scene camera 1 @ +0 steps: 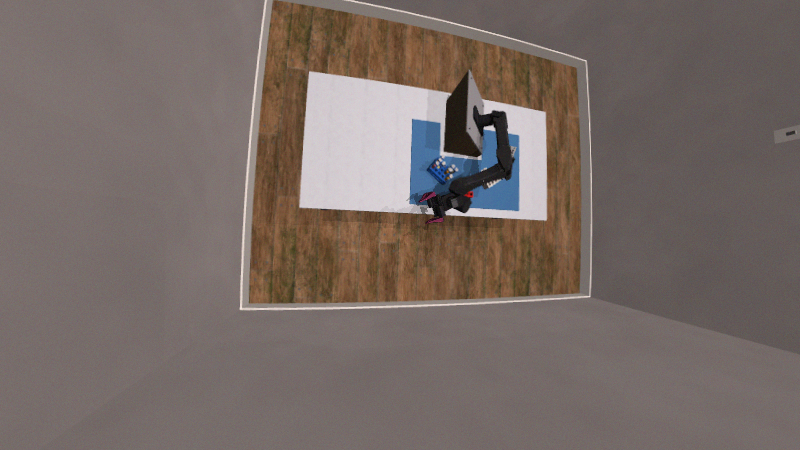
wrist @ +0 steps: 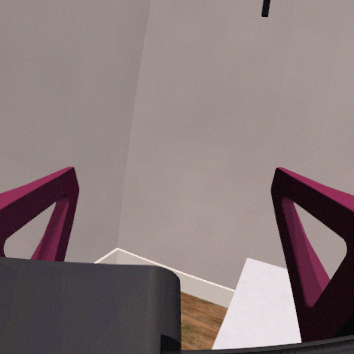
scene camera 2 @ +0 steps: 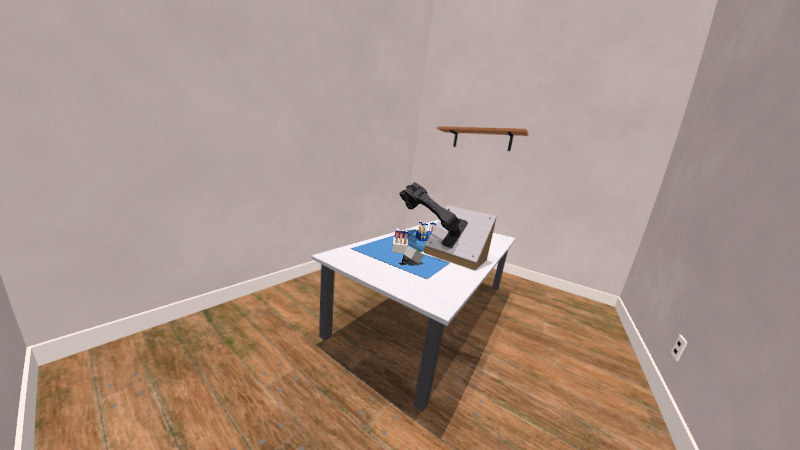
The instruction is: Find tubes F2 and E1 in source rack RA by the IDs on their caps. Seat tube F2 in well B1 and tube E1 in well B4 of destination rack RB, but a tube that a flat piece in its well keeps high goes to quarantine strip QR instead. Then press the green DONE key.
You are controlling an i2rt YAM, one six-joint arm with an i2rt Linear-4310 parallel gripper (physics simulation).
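Pixels of known places: gripper, between the fingertips: (scene camera 1: 422, 212) (wrist: 174, 177); arm's base, origin of its link: (scene camera 1: 477, 121) (scene camera 2: 455, 233).
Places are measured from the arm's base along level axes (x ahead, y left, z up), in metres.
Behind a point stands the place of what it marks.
Observation:
A blue rack (scene camera 1: 440, 173) (scene camera 2: 423, 236) holds several tubes with pale caps. A white rack (scene camera 2: 400, 246) @(x 0.209, y 0.238, z -0.104 m) stands nearer in scene camera 2, with tubes showing above it; in scene camera 1 the arm partly covers the white rack (scene camera 1: 493, 182) @(x 0.279, y 0.203, z -0.085 m). The cap IDs and rack labels are too small to read. A small red piece (scene camera 1: 469, 194) @(x 0.386, y 0.049, z -0.093 m) shows partly beside the arm. A grey block (scene camera 2: 412, 255) @(x 0.058, y 0.321, z -0.089 m) stands near the white rack; no green key can be made out. My gripper (scene camera 1: 423, 211) @(x 0.571, y -0.291, z 0.159 m) (wrist: 174, 177) @(x 0.571, y -0.291, z 0.159 m) is open and empty, raised high over the table's front edge. The wrist view shows no rack or tube.
The blue mat (scene camera 1: 497, 198) @(x 0.362, y 0.269, z -0.143 m) (scene camera 2: 427, 270) @(x -0.032, y 0.301, z -0.143 m) lies on the white table (scene camera 1: 358, 145) @(x 0.222, y -0.616, z -0.147 m) (scene camera 2: 386, 286) @(x -0.013, y 0.579, z -0.146 m). A large slanted base (scene camera 1: 462, 120) @(x 0.070, y -0.128, z 0.086 m) (scene camera 2: 472, 229) @(x -0.083, y -0.044, z 0.040 m) carries the black arm (scene camera 1: 504, 142) @(x 0.179, y 0.053, z 0.183 m) (scene camera 2: 439, 211) @(x 0.069, y 0.102, z 0.124 m). A wooden shelf (scene camera 2: 482, 130) is on the wall.

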